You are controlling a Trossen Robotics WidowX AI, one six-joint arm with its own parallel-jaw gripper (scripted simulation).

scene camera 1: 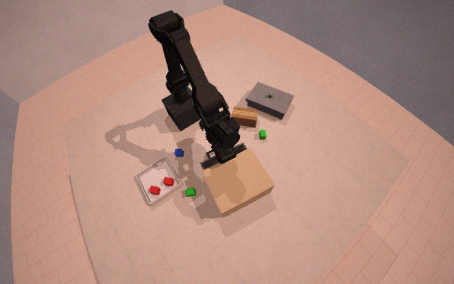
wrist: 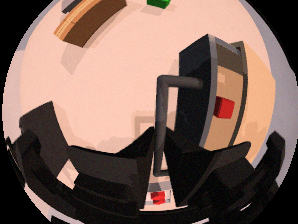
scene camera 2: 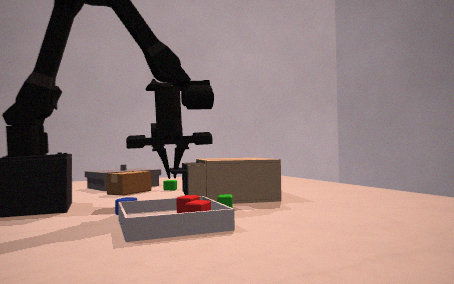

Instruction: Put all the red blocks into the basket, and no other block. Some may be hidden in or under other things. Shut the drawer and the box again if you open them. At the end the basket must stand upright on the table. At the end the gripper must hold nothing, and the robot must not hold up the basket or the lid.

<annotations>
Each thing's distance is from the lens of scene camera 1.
grey basket [scene camera 1: 154, 174]: 0.78 m
grey flat piece [scene camera 1: 277, 101]: 0.86 m
drawer cabinet [scene camera 1: 242, 180]: 0.61 m
The marked spots on the drawer cabinet and the grey basket are 0.36 m apart.
</annotations>
